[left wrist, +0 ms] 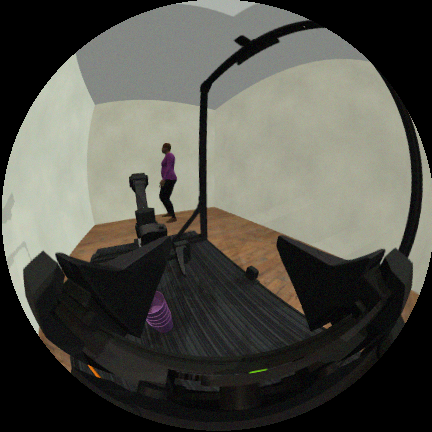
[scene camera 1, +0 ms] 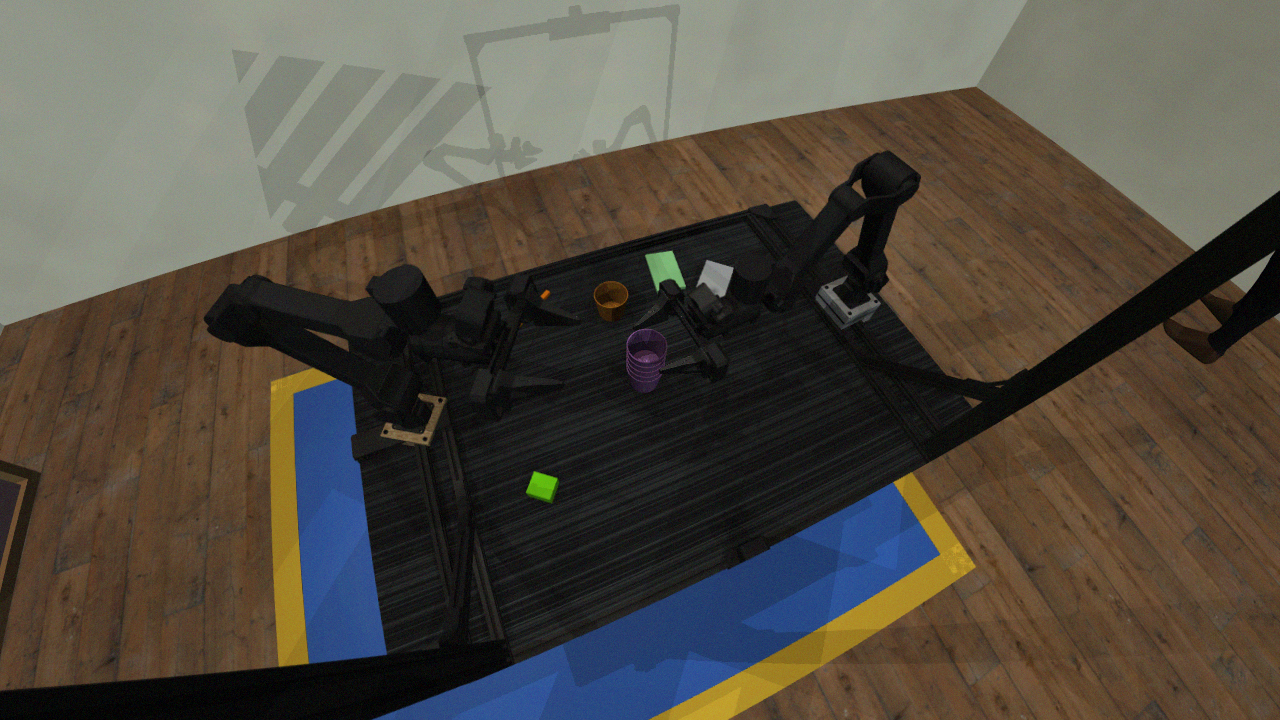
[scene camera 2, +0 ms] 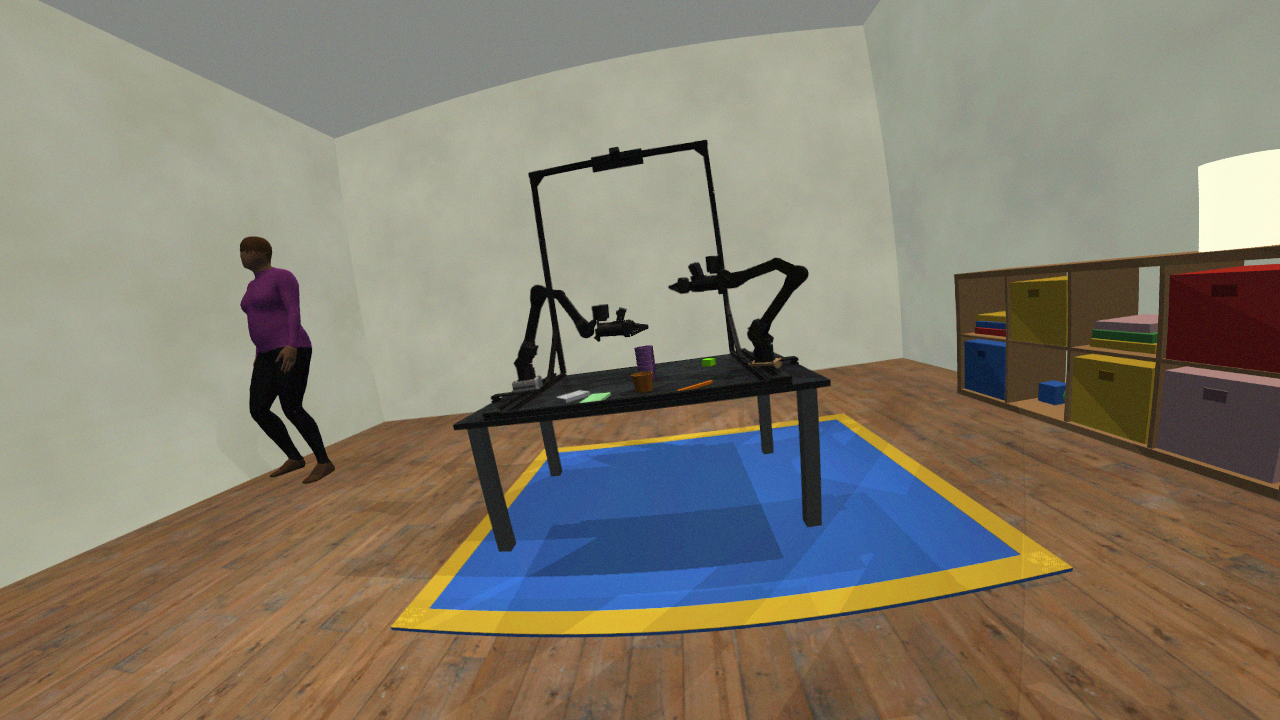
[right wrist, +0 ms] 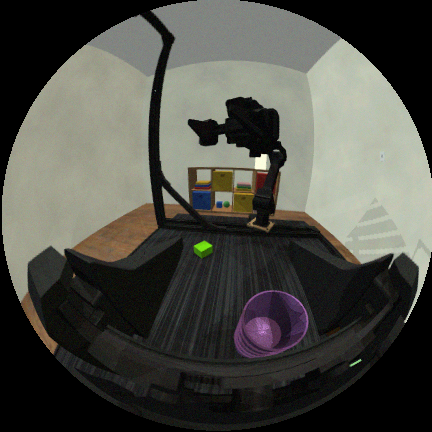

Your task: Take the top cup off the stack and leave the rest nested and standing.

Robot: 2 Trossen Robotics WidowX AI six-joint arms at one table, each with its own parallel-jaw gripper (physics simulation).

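Seen in the pictures: left gripper, fingertip midpoint: (left wrist: 224, 241) (scene camera 1: 572, 351) (scene camera 2: 674, 286) (right wrist: 205, 114); right gripper, fingertip midpoint: (left wrist: 164, 282) (scene camera 1: 646, 349) (scene camera 2: 648, 326) (right wrist: 237, 244); left arm's base, link origin: (scene camera 1: 413, 416) (scene camera 2: 765, 360) (right wrist: 261, 222); right arm's base, link origin: (scene camera 1: 851, 294) (scene camera 2: 526, 379).
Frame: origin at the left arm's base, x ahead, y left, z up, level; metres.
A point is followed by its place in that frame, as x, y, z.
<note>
A stack of nested translucent purple cups (scene camera 1: 644, 368) @(0.430, 0.131, 0.084) (scene camera 2: 644, 360) (left wrist: 161, 316) @(0.407, 0.138, 0.073) stands upright on the black table (scene camera 1: 680, 465) @(0.522, -0.002, -0.029). The top cup (scene camera 1: 646, 343) @(0.425, 0.198, 0.065) (right wrist: 280, 320) @(0.404, 0.182, 0.056) has its open mouth up, with several rims close below it. My right gripper (scene camera 1: 650, 345) @(0.431, 0.111, 0.179) (scene camera 2: 646, 328) @(0.431, 0.111, 0.179) (right wrist: 237, 244) @(0.431, 0.111, 0.179) is open and empty, a little above the height of the stack's top; in the right wrist view the stack lies low between its fingers, toward the right one in the picture. My left gripper (scene camera 1: 570, 351) @(0.350, 0.000, 0.324) (scene camera 2: 671, 286) @(0.350, 0.000, 0.324) (left wrist: 224, 241) @(0.350, 0.000, 0.324) is open and empty, higher up and away from the stack.
An orange-brown cup (scene camera 1: 611, 301) @(0.325, 0.359, -0.026) (scene camera 2: 642, 382) @(0.311, 0.362, 0.007) stands apart from the stack. A light green pad (scene camera 1: 664, 268) @(0.434, 0.476, -0.019) (scene camera 2: 596, 397) @(0.432, 0.471, -0.019) and a white block (scene camera 1: 716, 275) @(0.561, 0.472, -0.014) (scene camera 2: 572, 395) @(0.546, 0.475, -0.014) lie near one edge. An orange stick (scene camera 2: 694, 385) @(0.146, 0.300, -0.019) and a bright green block (scene camera 1: 542, 486) @(0.282, -0.089, -0.001) (right wrist: 203, 249) @(0.293, -0.070, -0.002) also lie on the table.
</note>
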